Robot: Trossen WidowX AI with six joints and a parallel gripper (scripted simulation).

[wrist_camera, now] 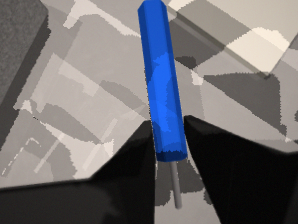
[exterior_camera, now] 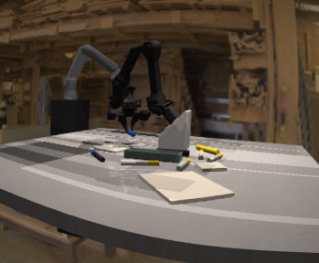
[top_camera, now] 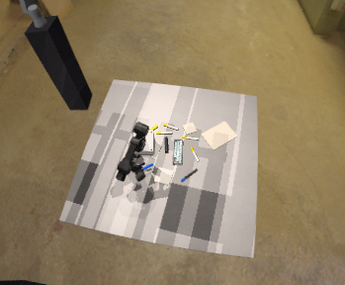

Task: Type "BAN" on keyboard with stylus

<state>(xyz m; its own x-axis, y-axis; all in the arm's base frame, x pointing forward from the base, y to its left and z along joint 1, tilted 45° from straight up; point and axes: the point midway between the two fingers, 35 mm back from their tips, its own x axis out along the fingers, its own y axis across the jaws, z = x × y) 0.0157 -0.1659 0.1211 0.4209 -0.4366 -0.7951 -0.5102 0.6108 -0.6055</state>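
My gripper tip is now 140 mm short of the white note, 50 mm above it and 30 mm to the left of it. From my gripper tip the other things lie so: beige pad (540 mm ahead, 310 mm to the left, 50 mm below); blue stylus (10 mm behind); blue-tipped black pen (290 mm ahead, 50 mm below, 30 mm to the right).
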